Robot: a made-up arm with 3 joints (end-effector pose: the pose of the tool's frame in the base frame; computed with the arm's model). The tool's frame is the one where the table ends. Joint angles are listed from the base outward.
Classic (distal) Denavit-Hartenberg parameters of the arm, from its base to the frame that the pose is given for. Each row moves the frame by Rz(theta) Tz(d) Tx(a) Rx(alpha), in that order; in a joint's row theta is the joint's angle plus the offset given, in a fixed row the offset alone. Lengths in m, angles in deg.
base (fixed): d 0.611; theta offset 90; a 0.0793; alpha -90
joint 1: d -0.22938; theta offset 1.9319; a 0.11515; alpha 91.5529
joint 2: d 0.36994; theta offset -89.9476; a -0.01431; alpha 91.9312
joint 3: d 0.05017; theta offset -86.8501; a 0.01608; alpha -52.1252
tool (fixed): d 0.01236; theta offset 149.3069; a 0; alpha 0
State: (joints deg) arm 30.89 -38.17 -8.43
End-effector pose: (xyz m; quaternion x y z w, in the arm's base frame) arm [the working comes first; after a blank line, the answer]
Working (the frame after each row of the table, in the pose's form):
after base (fixed): 0.0000 0.0793 0.6110 -0.5000 -0.5000 0.5000 0.5000
after joint 1: 0.2294 0.1761 0.5486 -0.1906 0.2089 0.6755 0.6809
after joint 2: 0.2282 0.3841 0.8548 0.4623 -0.2834 -0.1627 0.8243
after joint 3: 0.1959 0.3430 0.8613 0.2767 0.4512 -0.5795 0.6198

0.1988 0.3323 0.8668 0.5083 -0.1475 0.4443 0.7228
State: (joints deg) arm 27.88 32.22 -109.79
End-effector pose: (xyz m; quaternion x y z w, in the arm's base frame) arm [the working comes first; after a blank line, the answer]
Working (the frame after each row of the table, in the pose's form):
after base (fixed): 0.0000 0.0793 0.6110 -0.5000 -0.5000 0.5000 0.5000
after joint 1: 0.2294 0.1792 0.5538 -0.1726 0.1911 0.6808 0.6857
after joint 2: 0.2273 0.3566 0.8787 0.4988 0.2491 0.1239 0.8209
after joint 3: 0.2412 0.3138 0.9061 0.2879 -0.7757 0.5447 0.1366

0.2425 0.3024 0.9016 0.6718 0.4829 -0.2759 0.4892
